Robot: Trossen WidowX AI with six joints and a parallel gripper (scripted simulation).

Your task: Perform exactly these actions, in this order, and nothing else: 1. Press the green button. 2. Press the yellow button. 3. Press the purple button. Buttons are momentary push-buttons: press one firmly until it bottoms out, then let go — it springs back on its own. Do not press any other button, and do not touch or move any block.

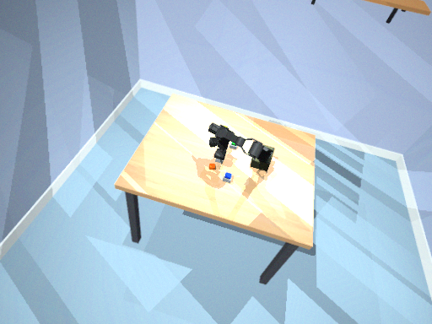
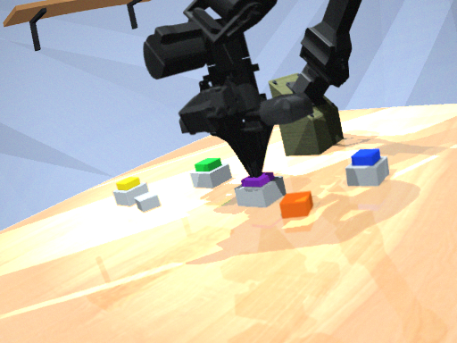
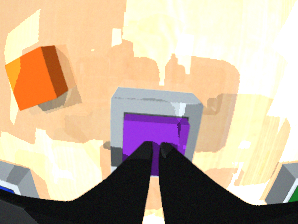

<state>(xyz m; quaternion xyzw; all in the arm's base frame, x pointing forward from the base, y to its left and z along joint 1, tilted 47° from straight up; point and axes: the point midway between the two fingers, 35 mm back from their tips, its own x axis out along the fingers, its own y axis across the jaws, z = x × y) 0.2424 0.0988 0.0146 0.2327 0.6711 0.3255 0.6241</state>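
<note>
The purple button is 10 mm below my gripper tip. The rest, counted from my gripper tip: orange block: 20 mm ahead, 80 mm to the left, 20 mm below; blue button: 90 mm behind, 120 mm to the left; green button: 40 mm behind, 160 mm to the right.
</note>
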